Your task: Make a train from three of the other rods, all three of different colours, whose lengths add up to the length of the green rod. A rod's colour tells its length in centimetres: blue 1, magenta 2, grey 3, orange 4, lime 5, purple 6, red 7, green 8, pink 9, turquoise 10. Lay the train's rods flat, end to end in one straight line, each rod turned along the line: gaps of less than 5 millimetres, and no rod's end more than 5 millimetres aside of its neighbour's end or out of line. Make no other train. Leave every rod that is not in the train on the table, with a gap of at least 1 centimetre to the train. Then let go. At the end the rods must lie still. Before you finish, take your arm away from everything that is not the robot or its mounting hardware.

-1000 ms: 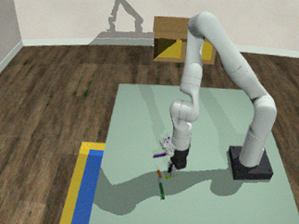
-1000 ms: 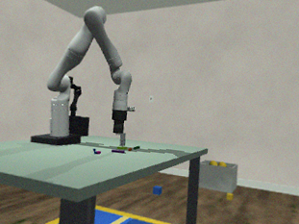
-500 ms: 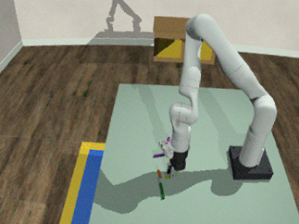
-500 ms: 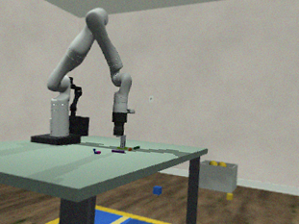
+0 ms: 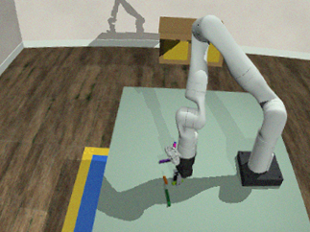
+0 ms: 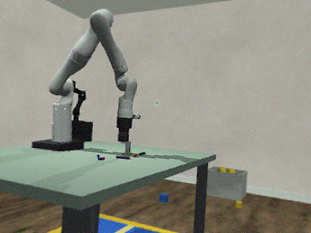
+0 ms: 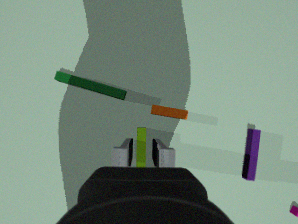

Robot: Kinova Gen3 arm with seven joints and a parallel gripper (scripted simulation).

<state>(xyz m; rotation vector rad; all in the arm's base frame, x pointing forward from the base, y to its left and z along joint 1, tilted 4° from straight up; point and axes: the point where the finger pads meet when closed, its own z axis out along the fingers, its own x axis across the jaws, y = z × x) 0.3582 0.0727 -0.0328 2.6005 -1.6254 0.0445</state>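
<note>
Right now my hand is 10 mm above the lime rod. Round my hand: orange rod (50 mm ahead, 10 mm to the right, 10 mm below); then purple rod (50 mm ahead, 120 mm to the right, 10 mm below); then green rod (40 mm ahead, 80 mm to the left, 10 mm below).
</note>
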